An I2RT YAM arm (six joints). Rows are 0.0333 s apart.
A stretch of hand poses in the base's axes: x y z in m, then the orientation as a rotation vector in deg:
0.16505 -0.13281 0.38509 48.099 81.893 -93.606
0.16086 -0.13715 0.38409 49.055 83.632 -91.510
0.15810 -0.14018 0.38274 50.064 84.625 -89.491
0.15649 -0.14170 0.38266 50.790 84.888 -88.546
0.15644 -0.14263 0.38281 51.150 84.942 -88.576
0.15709 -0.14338 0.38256 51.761 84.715 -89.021
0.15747 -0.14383 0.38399 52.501 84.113 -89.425
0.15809 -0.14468 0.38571 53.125 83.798 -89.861
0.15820 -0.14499 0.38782 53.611 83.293 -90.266
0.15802 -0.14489 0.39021 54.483 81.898 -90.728
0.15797 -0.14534 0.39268 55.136 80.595 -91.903
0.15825 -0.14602 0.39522 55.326 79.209 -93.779
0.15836 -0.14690 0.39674 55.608 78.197 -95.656
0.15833 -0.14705 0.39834 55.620 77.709 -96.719
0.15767 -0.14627 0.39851 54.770 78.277 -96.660
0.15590 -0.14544 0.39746 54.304 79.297 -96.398
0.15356 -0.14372 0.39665 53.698 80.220 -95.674
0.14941 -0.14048 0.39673 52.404 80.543 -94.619
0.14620 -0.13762 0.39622 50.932 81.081 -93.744
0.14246 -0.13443 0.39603 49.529 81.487 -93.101
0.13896 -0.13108 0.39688 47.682 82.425 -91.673
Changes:
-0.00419 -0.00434 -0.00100 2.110 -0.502 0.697
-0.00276 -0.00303 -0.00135 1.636 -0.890 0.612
-0.00161 -0.00152 -0.00008 0.745 -0.612 0.122
-0.00005 -0.00093 0.00015 0.177 -0.064 -0.249
0.00065 -0.00075 -0.00025 -0.020 -0.072 -0.663
0.00038 -0.00045 0.00143 -0.198 -0.354 -0.718
0.00062 -0.00085 0.00172 -0.065 -0.128 -0.667
0.00011 -0.00031 0.00211 -0.238 -0.210 -0.560
-0.00018 0.00010 0.00239 -0.676 -0.806 -0.848
-0.00005 -0.00045 0.00247 -0.880 -0.259 -1.166
0.00028 -0.00068 0.00254 -1.287 0.269 -1.331
0.00011 -0.00088 0.00152 -0.980 0.456 -1.396
-0.00003 -0.00015 0.00160 -0.551 0.359 -0.702
-0.00066 0.00078 0.00017 0.050 0.562 0.568
-0.00177 0.00083 -0.00105 0.560 0.551 0.459
-0.00234 0.00172 -0.00081 0.543 0.284 0.840
-0.00415 0.00324 0.00008 -0.057 0.014 1.484
-0.00321 0.00286 -0.00051 -0.022 0.310 1.474
-0.00374 0.00319 -0.00019 -0.136 0.355 1.280
-0.00350 0.00335 0.00085 0.253 0.390 2.047

